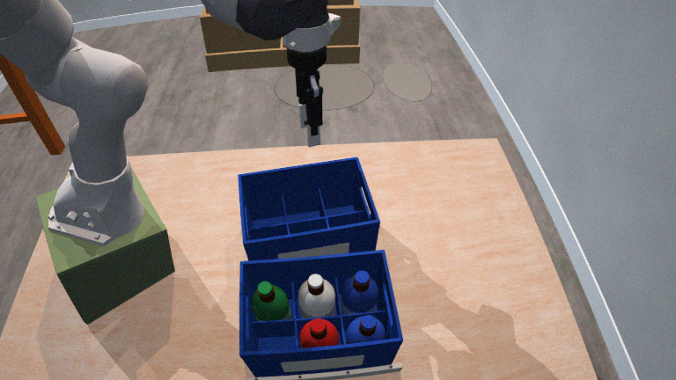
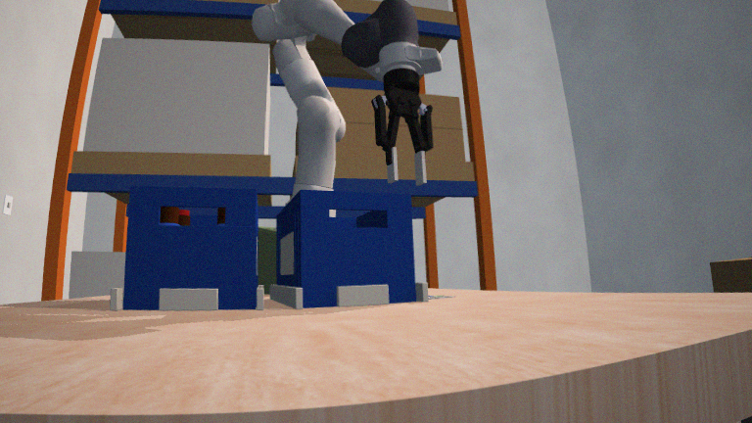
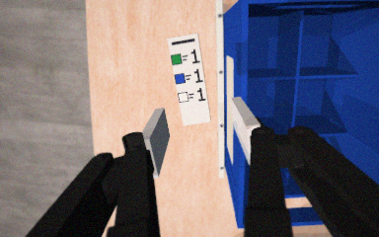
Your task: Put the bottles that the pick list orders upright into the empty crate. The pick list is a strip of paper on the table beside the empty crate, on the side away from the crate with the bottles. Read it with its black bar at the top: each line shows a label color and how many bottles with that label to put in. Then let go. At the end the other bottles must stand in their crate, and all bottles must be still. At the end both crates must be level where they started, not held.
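Now: the green-labelled bottle 340 mm to the right of my hand, 160 mm below it and 90 mm behind it. The rest, counted from my hand: blue bottle: 330 mm to the right, 160 mm below, 80 mm ahead; white bottle: 330 mm to the right, 160 mm below; pick list: 250 mm below, 10 mm to the left, 10 mm behind.
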